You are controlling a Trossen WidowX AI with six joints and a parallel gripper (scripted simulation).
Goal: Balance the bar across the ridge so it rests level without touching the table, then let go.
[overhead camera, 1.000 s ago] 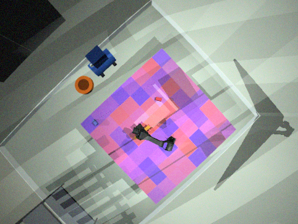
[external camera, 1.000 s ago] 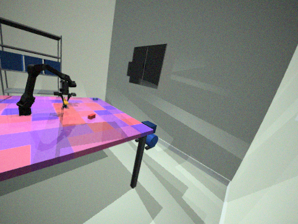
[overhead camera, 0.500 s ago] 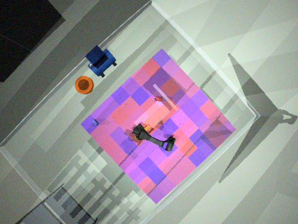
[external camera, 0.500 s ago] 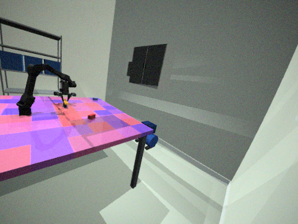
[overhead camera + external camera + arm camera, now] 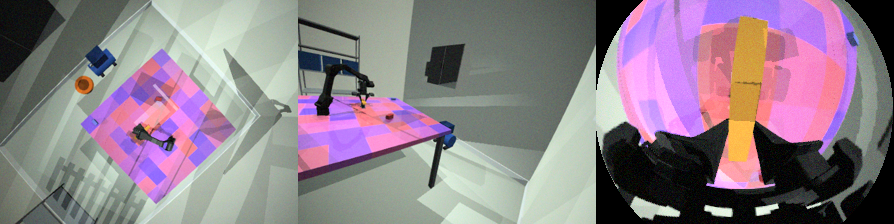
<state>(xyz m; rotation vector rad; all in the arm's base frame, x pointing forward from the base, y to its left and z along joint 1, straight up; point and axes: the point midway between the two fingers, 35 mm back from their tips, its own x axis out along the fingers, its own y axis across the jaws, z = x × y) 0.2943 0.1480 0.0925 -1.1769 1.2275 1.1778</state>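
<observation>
The yellow bar lies 30 mm to the left of my gripper tip. Round my gripper tip: blue block 450 mm ahead, 350 mm to the left, 40 mm below.
</observation>
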